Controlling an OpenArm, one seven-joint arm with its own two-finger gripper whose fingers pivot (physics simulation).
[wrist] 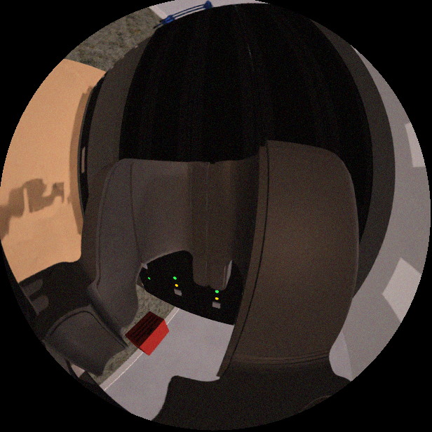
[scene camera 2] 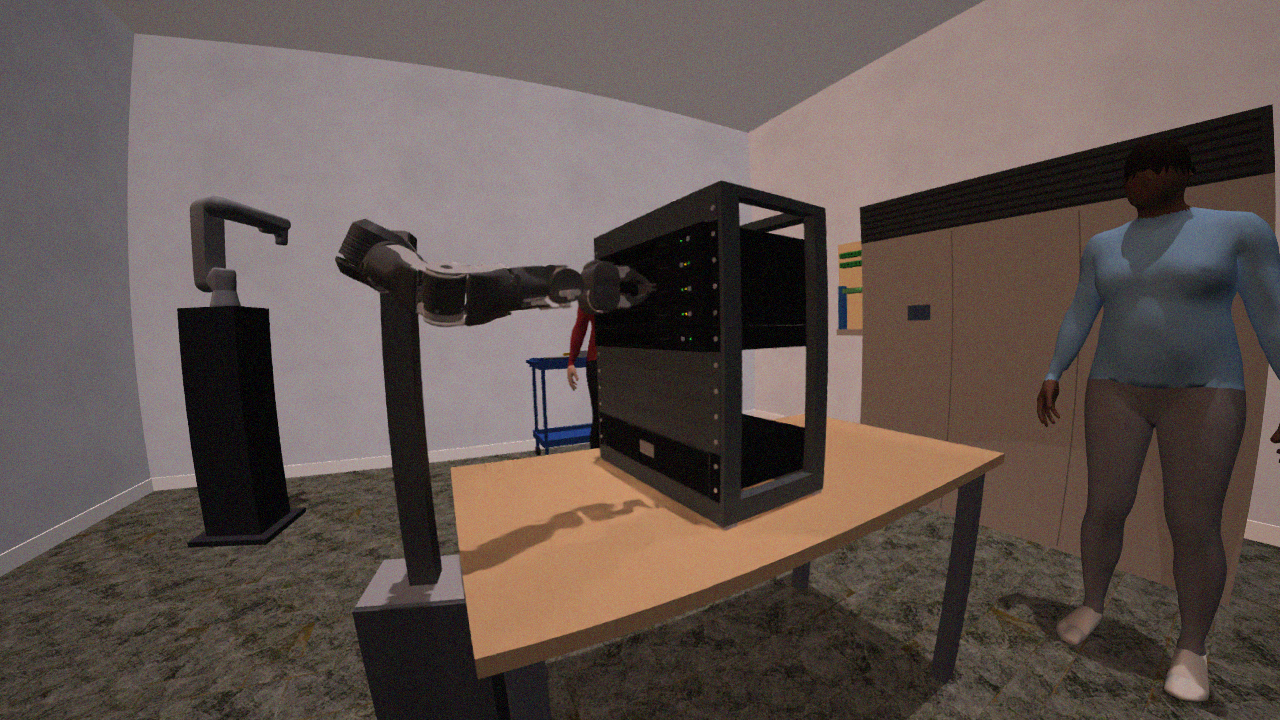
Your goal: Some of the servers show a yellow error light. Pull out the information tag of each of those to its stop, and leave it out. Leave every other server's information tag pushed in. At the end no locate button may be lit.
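There is a rack that I can see in the wrist view as well as in scene camera 2. The spot on the rack (wrist: 189,92) is the same spot as the one on the rack (scene camera 2: 637,307).
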